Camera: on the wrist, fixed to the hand. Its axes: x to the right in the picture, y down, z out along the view.
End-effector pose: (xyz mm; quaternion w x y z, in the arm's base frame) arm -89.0 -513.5 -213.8 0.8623 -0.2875 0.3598 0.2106
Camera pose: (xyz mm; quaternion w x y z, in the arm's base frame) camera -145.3 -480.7 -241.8 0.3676 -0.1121 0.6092 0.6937
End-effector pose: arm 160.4 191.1 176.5 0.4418 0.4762 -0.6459 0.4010
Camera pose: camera 102.3 230.4 166.3 0.2466 -0.2199 -0.7227 0.6070
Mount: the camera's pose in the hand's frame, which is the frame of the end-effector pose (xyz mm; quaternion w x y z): -10.9 66.2 -23.0 0.7145 -0.1123 0.2172 0.6555
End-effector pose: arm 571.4 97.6 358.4 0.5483 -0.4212 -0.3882 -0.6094
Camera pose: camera 635.7 73.4 341.0 0.8282 -0.4846 0.1862 -0.2111
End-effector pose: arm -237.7 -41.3 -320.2 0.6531 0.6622 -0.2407 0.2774
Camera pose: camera -292.0 -20.9 -279.4 0.4115 0.1818 -0.4954 0.7431
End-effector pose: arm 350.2 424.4 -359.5 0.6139 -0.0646 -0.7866 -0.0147
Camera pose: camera 382.9 486.8 -368.1 0.6119 -0.6275 -0.3847 0.2895
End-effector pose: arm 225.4 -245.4 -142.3 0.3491 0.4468 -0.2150 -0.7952
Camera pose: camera 273.1 -281.9 -104.6 0.8675 0.3118 -0.2814 -0.2664
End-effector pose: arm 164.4 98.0 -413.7 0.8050 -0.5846 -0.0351 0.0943
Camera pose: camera 150.2 94.2 -483.1 0.4554 -0.5516 0.5224 0.4642
